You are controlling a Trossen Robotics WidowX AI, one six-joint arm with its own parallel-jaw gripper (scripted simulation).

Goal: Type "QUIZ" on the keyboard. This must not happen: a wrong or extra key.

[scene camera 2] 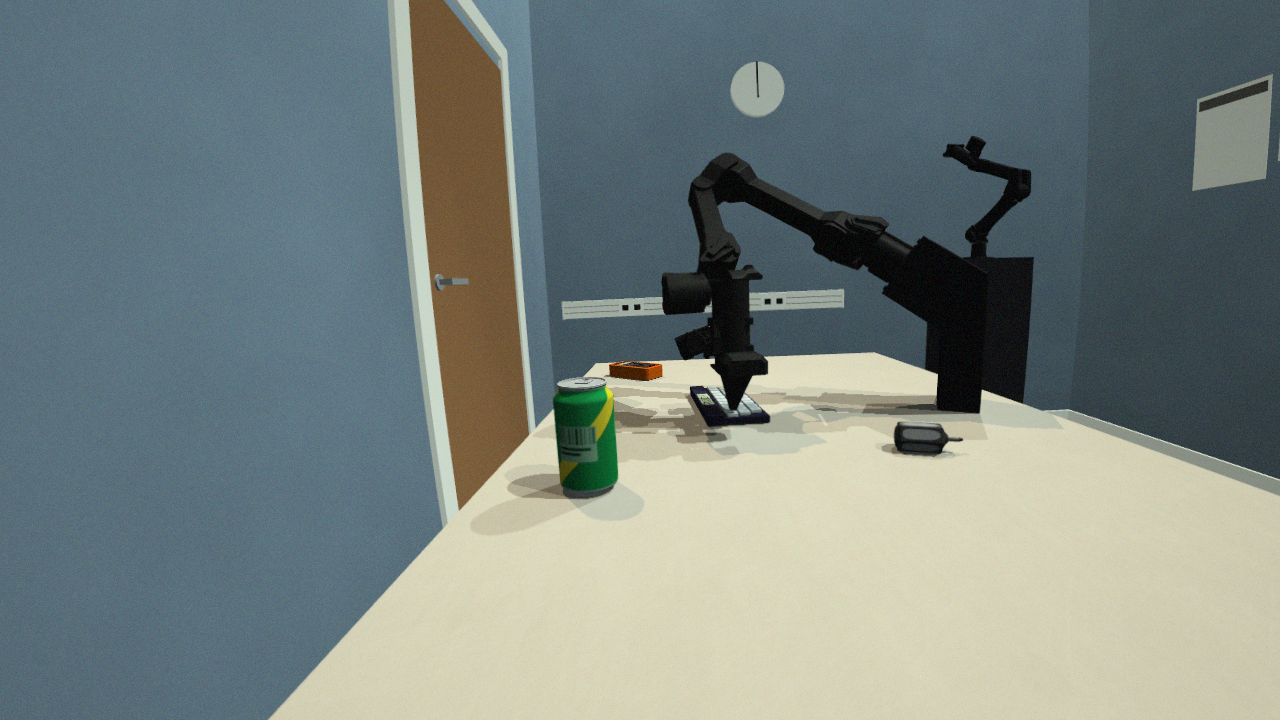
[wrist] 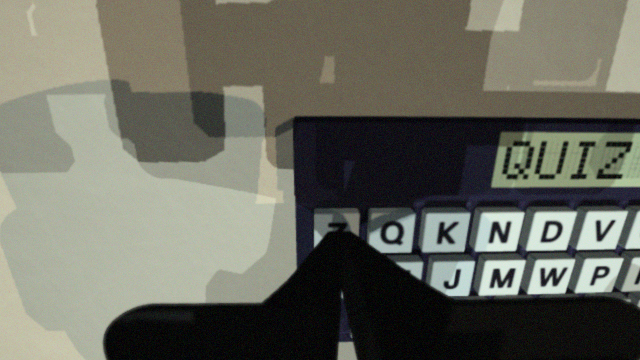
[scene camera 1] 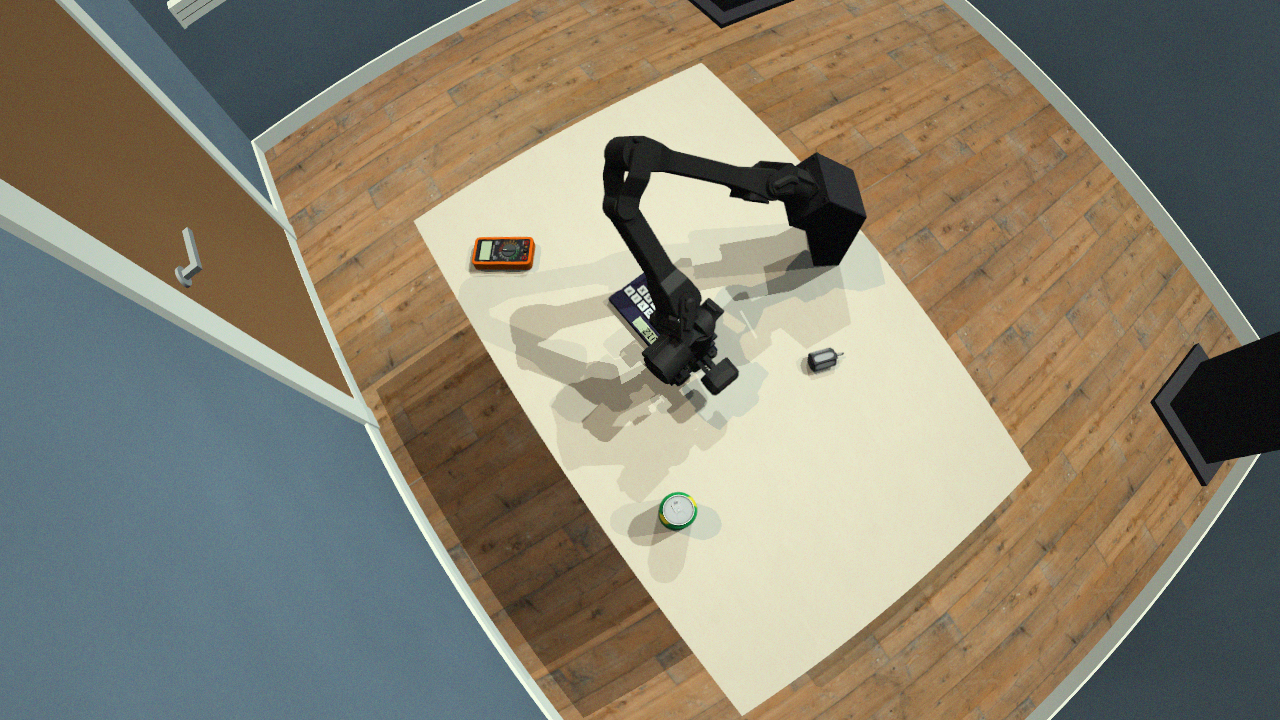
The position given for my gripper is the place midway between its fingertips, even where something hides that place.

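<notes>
Through scene camera 2 I see my gripper (scene camera 2: pixel 733 409), together with a small dark motor (scene camera 2: pixel 908 436), an orange multimeter (scene camera 2: pixel 626 369) and a green soda can (scene camera 2: pixel 584 415). The wrist view gives me my gripper again (wrist: pixel 338 243), but the small dark motor is out of frame in the wrist view, and the orange multimeter is out of frame in the wrist view as well. In scene camera 1 I find my gripper too (scene camera 1: pixel 691 359).
</notes>
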